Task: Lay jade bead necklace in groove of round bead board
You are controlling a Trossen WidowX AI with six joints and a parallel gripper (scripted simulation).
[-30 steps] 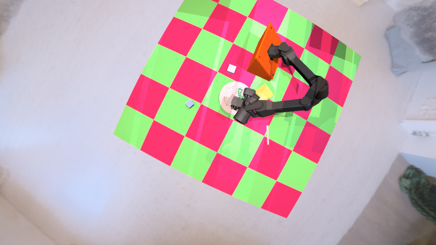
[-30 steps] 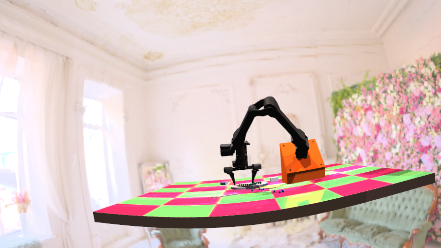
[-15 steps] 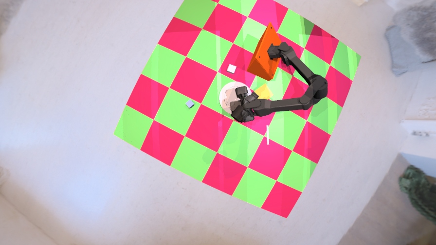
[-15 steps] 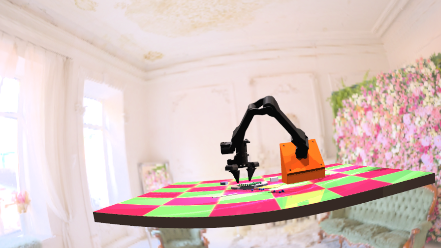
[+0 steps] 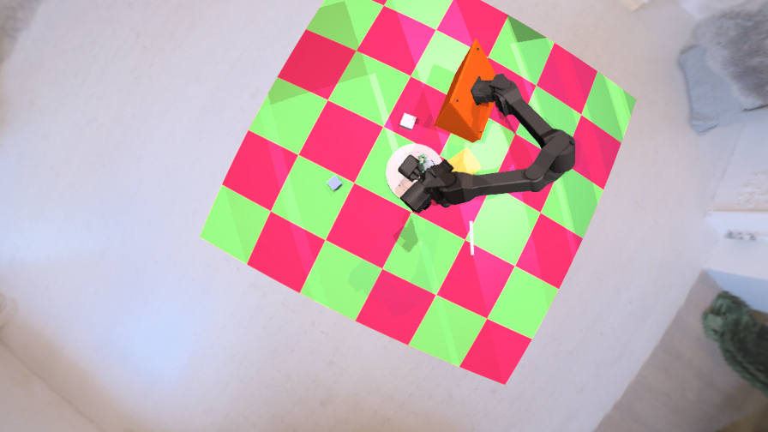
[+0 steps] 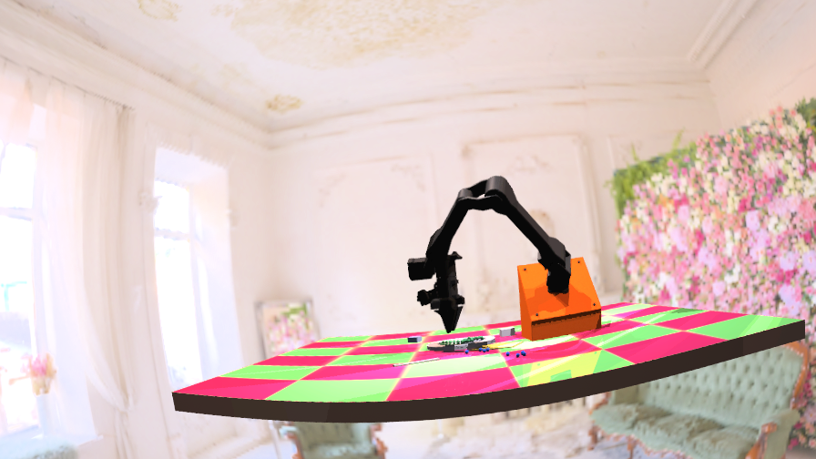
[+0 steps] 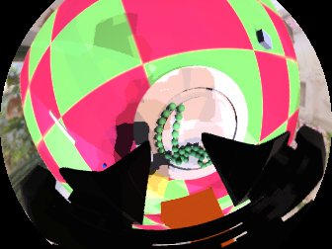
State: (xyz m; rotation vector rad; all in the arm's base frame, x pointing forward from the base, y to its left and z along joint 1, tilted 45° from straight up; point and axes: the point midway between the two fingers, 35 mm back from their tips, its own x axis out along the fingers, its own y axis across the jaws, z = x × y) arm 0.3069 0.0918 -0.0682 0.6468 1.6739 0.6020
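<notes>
Now: the round bead board 4 cm to the right of my gripper tip, 4 cm below it and 2 cm behind it. From my gripper tip the other things lie so: white cube 16 cm behind, 15 cm to the right, 4 cm below; then thin white stick 25 cm to the left, 6 cm ahead, 5 cm below; then yellow patch 13 cm behind, 9 cm to the left, 5 cm below.
</notes>
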